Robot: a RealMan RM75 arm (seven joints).
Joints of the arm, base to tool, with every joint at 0 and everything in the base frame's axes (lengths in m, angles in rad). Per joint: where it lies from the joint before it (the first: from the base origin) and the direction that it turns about. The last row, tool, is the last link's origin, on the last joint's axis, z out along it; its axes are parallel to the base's.
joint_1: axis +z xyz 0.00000 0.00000 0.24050
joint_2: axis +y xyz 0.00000 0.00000 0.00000
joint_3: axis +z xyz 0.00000 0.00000 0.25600
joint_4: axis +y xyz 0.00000 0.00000 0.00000
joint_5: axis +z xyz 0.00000 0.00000 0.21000
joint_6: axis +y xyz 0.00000 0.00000 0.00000
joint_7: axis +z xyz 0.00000 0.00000 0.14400
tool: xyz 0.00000 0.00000 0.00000
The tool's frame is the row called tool.
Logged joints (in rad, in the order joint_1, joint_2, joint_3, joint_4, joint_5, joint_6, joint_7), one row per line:
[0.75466 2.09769 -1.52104 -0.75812 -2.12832 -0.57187 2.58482]
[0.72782 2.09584 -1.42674 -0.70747 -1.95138 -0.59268 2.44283]
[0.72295 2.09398 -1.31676 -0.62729 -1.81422 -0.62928 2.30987]
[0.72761 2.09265 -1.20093 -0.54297 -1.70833 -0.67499 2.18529]
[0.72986 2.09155 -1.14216 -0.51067 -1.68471 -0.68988 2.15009]
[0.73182 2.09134 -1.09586 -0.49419 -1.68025 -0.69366 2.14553]
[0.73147 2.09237 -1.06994 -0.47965 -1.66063 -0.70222 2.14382]
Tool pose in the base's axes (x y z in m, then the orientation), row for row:
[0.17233 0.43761 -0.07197 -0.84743 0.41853 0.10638 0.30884]
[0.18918 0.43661 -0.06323 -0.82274 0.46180 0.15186 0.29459]
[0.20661 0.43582 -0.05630 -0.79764 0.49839 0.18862 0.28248]
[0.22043 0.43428 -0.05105 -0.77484 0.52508 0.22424 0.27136]
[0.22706 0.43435 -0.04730 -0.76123 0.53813 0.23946 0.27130]
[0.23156 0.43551 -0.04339 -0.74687 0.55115 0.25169 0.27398]
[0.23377 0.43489 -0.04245 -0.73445 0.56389 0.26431 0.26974]
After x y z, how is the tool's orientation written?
As a quaternion, x y z w.
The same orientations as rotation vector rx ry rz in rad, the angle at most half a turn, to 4 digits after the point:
[-2.2396 1.1061 0.2811]
[-2.1898 1.2291 0.4042]
[-2.1360 1.3346 0.5051]
[-2.0867 1.4141 0.6039]
[-2.0501 1.4492 0.6449]
[-2.0087 1.4823 0.6769]
[-1.9795 1.5198 0.7124]

